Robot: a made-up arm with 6 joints. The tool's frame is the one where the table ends. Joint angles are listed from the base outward.
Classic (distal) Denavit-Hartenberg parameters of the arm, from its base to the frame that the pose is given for. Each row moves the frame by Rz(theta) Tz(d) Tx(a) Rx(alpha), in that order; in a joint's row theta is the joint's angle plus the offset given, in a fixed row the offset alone. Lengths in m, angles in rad.
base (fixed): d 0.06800, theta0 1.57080, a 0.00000, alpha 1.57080
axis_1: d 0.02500, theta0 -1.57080, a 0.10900, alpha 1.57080
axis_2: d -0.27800, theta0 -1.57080, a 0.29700, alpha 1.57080
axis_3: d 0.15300, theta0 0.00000, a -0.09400, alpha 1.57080
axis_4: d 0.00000, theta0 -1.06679, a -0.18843, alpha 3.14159
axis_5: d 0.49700, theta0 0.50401, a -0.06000, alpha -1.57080
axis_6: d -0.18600, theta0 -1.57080, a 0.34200, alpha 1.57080
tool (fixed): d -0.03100, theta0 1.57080, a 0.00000, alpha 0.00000
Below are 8 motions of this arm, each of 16 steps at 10 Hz.
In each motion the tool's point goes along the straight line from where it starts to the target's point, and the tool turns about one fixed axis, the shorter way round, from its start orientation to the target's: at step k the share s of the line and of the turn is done. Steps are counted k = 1, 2, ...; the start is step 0. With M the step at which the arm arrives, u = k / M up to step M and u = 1 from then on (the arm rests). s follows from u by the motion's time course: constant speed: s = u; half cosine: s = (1 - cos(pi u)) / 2; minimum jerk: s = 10 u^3 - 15 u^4 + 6 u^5.
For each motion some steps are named. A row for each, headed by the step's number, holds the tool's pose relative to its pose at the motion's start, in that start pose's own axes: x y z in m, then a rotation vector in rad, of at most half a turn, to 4 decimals.
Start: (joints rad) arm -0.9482 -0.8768 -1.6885 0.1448 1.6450 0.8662
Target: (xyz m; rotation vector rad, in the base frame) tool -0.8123 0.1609 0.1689 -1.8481 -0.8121 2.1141
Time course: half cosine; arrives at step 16
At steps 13, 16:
13: -0.5129 0.1942 -0.1490 -0.1050 -1.3832 0.9606
16: -0.5601 0.2121 -0.1627 -0.1146 -1.5105 1.0490

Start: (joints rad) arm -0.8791 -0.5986 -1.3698 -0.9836 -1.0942 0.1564
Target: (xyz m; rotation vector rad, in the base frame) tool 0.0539 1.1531 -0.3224 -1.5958 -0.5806 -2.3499
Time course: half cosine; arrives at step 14
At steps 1, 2, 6, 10, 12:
1: -0.0077 0.0114 0.0014 -0.0058 -0.0042 -0.0123
2: -0.0304 0.0451 0.0055 -0.0227 -0.0166 -0.0485
6: -0.2387 0.3542 0.0430 -0.1783 -0.1300 -0.3805
10: -0.4984 0.7396 0.0897 -0.3724 -0.2714 -0.7946
12: -0.5836 0.8660 0.1051 -0.4360 -0.3177 -0.9304

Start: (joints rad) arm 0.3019 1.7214 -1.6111 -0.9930 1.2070 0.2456
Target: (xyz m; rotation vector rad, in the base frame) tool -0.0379 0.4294 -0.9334 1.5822 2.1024 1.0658
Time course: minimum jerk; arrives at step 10
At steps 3, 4, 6, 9, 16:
3: -0.0022 0.0258 -0.0119 0.1271 -0.0850 0.0469
4: -0.0043 0.0502 -0.0232 0.2474 -0.1654 0.0912
6: -0.0092 0.1079 -0.0498 0.5319 -0.3556 0.1962
9: -0.0134 0.1567 -0.0724 0.7726 -0.5165 0.2849
16: -0.0135 0.1581 -0.0730 0.7793 -0.5209 0.2874

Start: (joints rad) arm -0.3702 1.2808 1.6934 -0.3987 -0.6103 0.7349
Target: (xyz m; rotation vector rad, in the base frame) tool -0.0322 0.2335 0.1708 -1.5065 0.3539 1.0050
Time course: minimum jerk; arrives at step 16
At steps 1, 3, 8, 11, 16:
1: -0.0001 0.0002 -0.0004 -0.0004 0.0016 -0.0002
3: -0.0021 0.0047 -0.0085 -0.0087 0.0346 -0.0046
8: -0.0220 0.0482 -0.0870 -0.0893 0.3547 -0.0475
11: -0.0361 0.0790 -0.1427 -0.1464 0.5817 -0.0779
16: -0.0440 0.0963 -0.1741 -0.1786 0.7094 -0.0950

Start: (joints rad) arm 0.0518 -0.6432 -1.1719 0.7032 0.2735 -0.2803
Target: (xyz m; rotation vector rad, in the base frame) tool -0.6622 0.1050 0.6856 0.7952 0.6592 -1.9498
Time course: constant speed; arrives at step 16
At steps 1, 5, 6, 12, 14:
1: -0.0100 0.0149 -0.0181 0.0766 0.0297 -0.0191
5: -0.0500 0.0743 -0.0907 0.3828 0.1486 -0.0955
6: -0.0600 0.0892 -0.1088 0.4593 0.1783 -0.1146
12: -0.1199 0.1784 -0.2177 0.9186 0.3566 -0.2293
14: -0.1399 0.2081 -0.2539 1.0718 0.4160 -0.2675

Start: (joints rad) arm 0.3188 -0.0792 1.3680 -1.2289 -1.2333 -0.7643
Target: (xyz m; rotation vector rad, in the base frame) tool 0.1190 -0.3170 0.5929 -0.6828 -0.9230 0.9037
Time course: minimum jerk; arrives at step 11
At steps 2, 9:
2: -0.0055 0.0070 0.0156 -0.0217 0.0013 -0.0065
9: -0.1179 0.1499 0.3321 -0.4617 0.0271 -0.1374

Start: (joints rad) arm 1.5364 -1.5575 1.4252 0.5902 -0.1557 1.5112
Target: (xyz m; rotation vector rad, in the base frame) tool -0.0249 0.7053 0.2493 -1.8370 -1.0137 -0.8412
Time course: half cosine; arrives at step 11
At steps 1, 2, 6, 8, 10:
1: 0.0048 -0.0020 0.0080 -0.0011 -0.0064 0.0237
2: 0.0188 -0.0078 0.0314 -0.0043 -0.0249 0.0930
6: 0.1356 -0.0558 0.2259 -0.0309 -0.1793 0.6695
8: 0.1964 -0.0808 0.3273 -0.0448 -0.2598 0.9699
10: 0.2325 -0.0957 0.3875 -0.0531 -0.3076 1.1485

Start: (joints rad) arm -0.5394 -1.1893 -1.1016 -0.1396 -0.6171 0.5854
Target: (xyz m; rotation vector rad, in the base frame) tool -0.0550 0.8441 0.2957 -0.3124 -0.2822 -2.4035
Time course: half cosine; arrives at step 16
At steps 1, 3, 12, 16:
1: -0.0031 0.0030 -0.0049 0.0064 -0.0018 -0.0065
3: -0.0275 0.0261 -0.0431 0.0565 -0.0158 -0.0573
12: -0.2788 0.2647 -0.4369 0.5719 -0.1599 -0.5802
16: -0.3266 0.3102 -0.5118 0.6701 -0.1873 -0.6797

